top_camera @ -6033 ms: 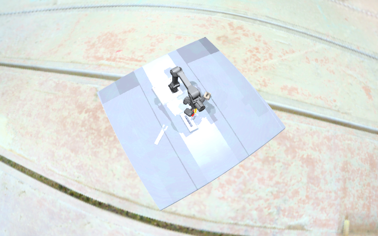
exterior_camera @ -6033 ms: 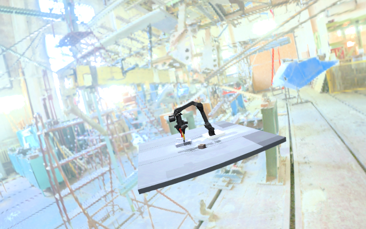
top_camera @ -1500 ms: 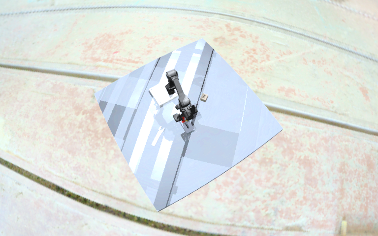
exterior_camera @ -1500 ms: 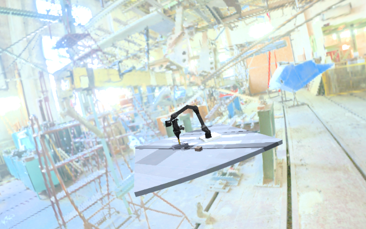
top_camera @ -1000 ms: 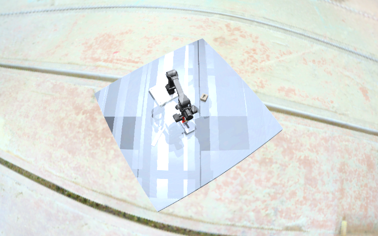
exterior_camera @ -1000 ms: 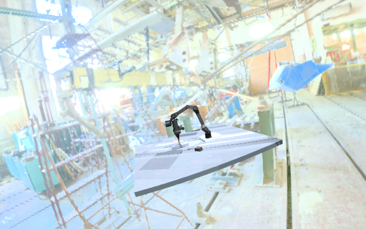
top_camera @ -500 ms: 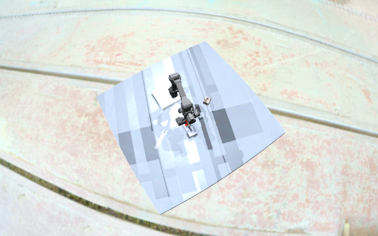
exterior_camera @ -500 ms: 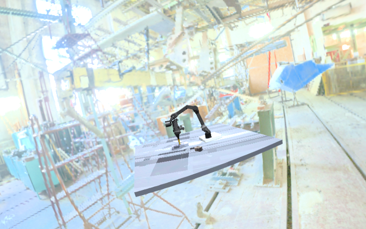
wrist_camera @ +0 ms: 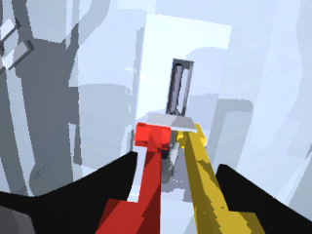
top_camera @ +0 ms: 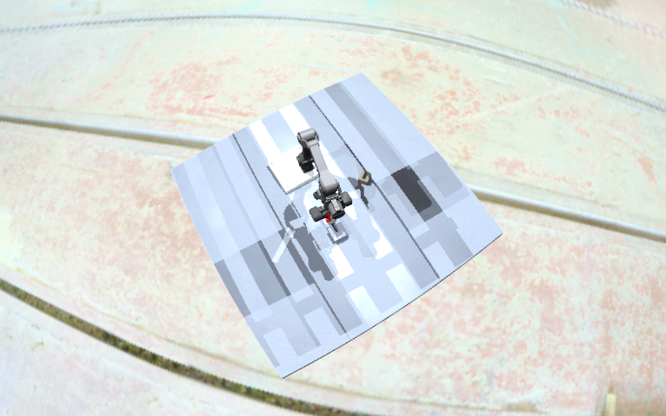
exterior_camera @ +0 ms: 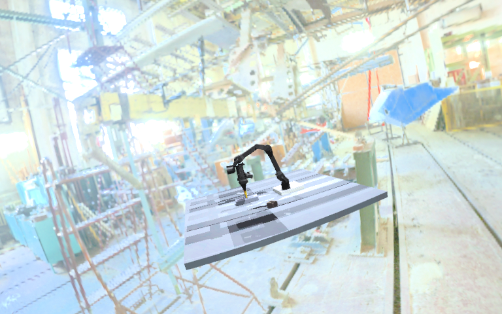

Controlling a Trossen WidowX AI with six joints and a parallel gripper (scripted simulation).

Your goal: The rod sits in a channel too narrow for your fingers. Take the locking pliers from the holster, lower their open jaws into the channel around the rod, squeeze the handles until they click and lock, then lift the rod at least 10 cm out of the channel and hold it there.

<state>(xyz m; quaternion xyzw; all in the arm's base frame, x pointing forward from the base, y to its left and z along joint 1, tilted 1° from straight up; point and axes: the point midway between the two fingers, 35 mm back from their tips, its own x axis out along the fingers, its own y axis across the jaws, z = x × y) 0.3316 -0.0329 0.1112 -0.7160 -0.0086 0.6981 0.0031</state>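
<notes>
Now: the yellow handle 10 mm to the left of my gripper tip. The rest, counted from my gripper tip: white forked piece (230 mm to the right, 100 mm below, 30 mm behind); then channel block (80 mm below); then dark rod (90 mm below).
</notes>
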